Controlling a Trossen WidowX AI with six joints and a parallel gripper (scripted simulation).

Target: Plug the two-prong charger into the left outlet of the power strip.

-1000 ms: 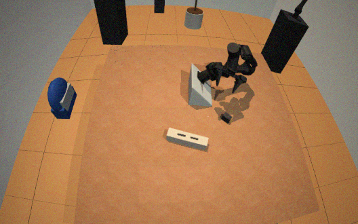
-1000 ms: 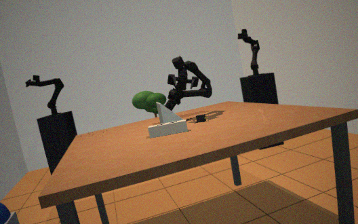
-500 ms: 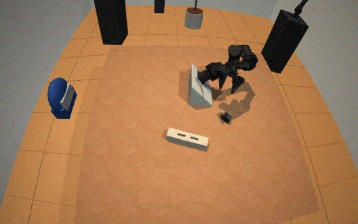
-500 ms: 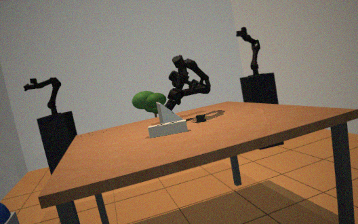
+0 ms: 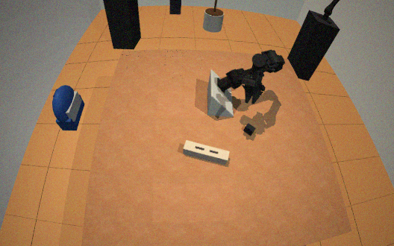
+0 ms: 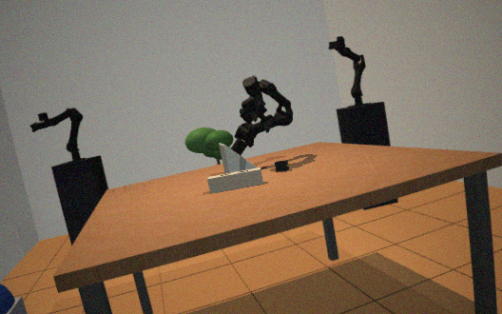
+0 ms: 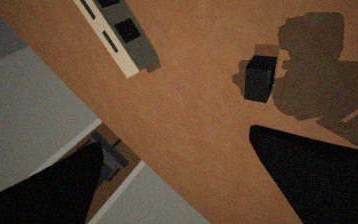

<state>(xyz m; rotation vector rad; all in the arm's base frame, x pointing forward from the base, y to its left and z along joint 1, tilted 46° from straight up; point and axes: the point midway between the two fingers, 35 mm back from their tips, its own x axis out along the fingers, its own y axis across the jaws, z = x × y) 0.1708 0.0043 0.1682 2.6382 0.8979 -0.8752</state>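
My gripper tip is now 18 cm above the black two-prong charger, 6 cm to the right of it and 3 cm short of it.
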